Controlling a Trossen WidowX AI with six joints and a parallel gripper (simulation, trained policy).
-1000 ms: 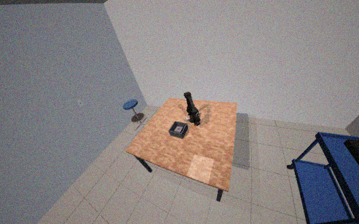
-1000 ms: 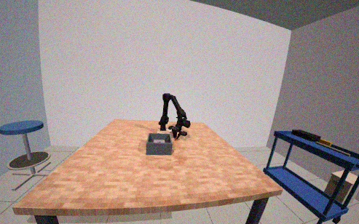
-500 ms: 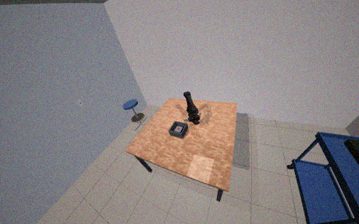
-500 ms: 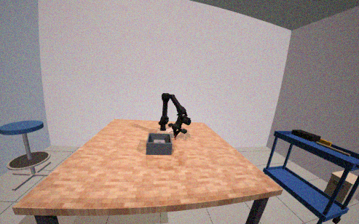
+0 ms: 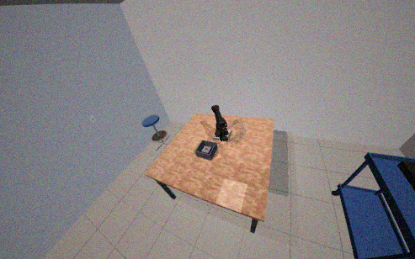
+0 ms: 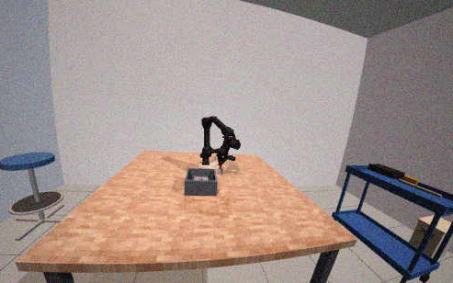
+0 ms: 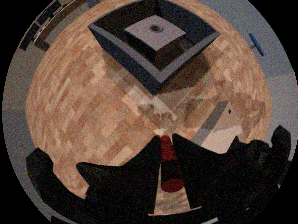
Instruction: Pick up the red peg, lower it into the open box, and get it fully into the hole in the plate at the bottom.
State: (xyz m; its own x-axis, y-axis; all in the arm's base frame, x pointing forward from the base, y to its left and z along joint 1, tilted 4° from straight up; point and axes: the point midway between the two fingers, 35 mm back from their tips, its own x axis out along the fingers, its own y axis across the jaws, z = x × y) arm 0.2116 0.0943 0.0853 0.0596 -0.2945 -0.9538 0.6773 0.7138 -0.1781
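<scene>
Now: gripper tip 13 cm short of the grey plate, 14 cm to the left of it and 6 cm above it. Round my gripper tip: dark box: 13 cm ahead, 14 cm to the right, 8 cm below; then red peg: 1 cm behind, 1 cm to the left, 1 cm above.
</scene>
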